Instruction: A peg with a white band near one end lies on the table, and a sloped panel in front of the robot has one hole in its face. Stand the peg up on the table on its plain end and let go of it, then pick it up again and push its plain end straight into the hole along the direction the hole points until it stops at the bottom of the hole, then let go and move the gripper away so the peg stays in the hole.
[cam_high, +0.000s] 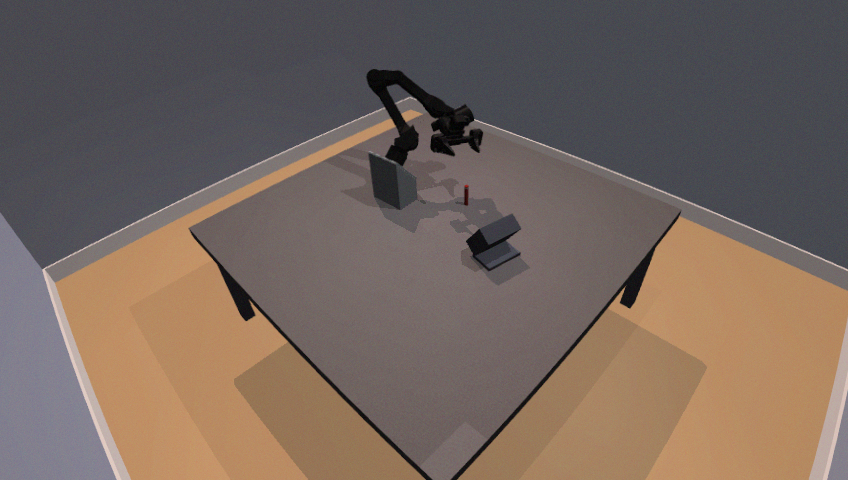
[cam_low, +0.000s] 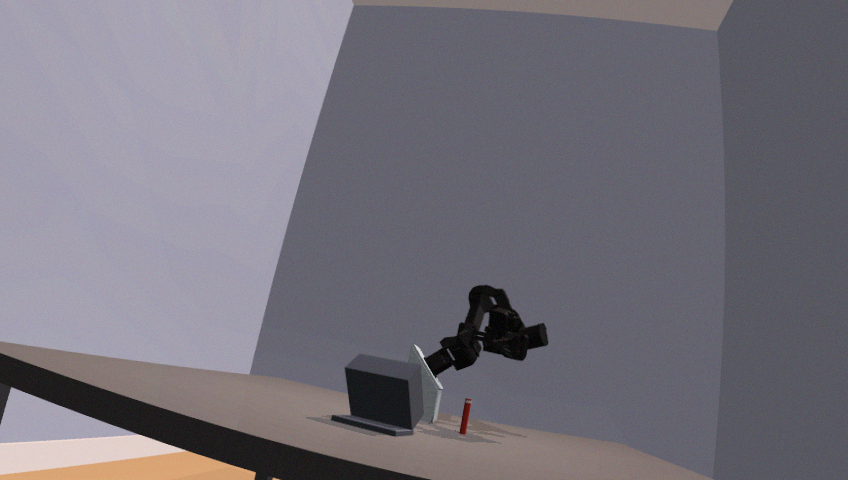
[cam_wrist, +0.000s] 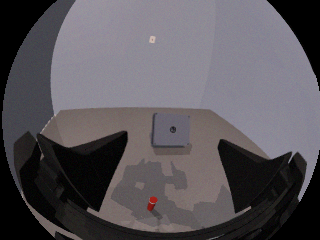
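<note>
Now: gripper tip 1 cm past the red peg, 1 cm to the right of it and 16 cm above it. The rest, counted from my gripper tip: sloped panel: 21 cm ahead, 16 cm to the right, 15 cm below; then flat base plate: 23 cm ahead, 17 cm to the right, 21 cm below.
</note>
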